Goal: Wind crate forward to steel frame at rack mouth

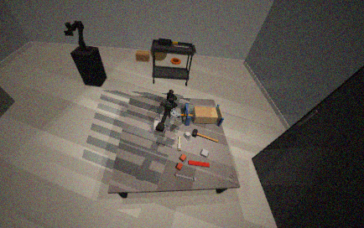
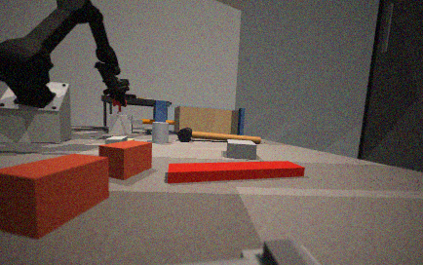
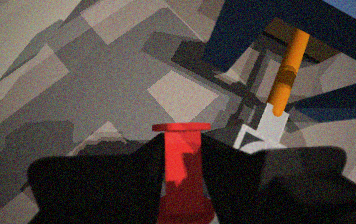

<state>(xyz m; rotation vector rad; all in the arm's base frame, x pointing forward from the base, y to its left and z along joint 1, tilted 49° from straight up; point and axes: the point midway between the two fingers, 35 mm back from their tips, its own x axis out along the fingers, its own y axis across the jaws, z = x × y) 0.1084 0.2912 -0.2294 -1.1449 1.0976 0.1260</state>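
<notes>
The winch handle lies 50 mm to the right of my gripper tip and 30 mm below it. Round my gripper tip: red knob: 20 mm behind, 10 mm to the right; grey winch: 120 mm to the right, 100 mm below; blue frame: 180 mm ahead, 90 mm to the right, 30 mm below.
</notes>
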